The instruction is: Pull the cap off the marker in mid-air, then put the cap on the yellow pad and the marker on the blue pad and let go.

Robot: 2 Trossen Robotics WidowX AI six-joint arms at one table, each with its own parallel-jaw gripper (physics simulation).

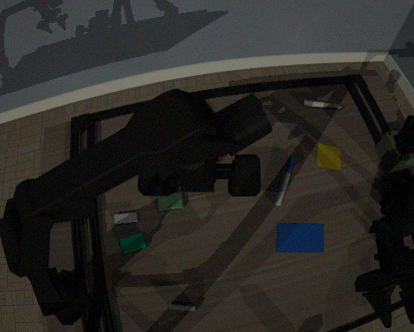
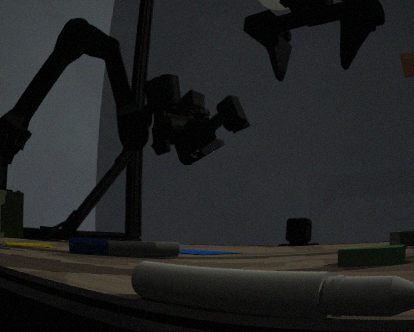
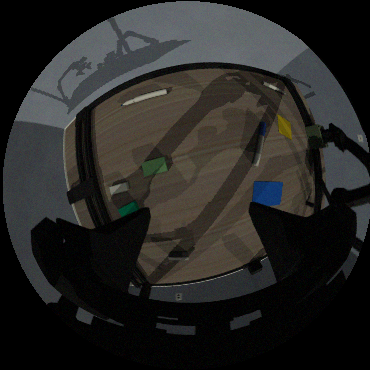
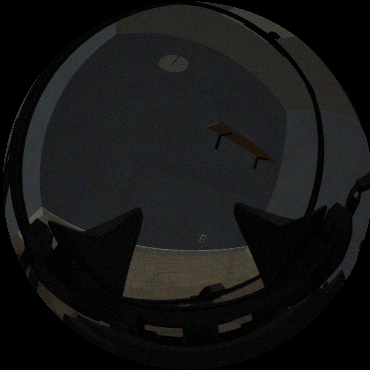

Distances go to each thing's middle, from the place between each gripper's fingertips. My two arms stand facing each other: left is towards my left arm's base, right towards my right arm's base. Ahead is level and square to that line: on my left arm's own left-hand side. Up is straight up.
My right hand is 270 mm short of the blue pad (image 1: 291,237), 10 mm to the right of it and 240 mm above it. From my right hand the other things lie so: light green block (image 2: 371,255) (490 mm ahead, 270 mm to the left, 230 mm below).
I see the light green block 20 cm below my left hand, 8 cm ahead of it and 6 cm to the left of it. Also, from my left hand: blue pad 21 cm below, 20 cm to the right, 14 cm behind.
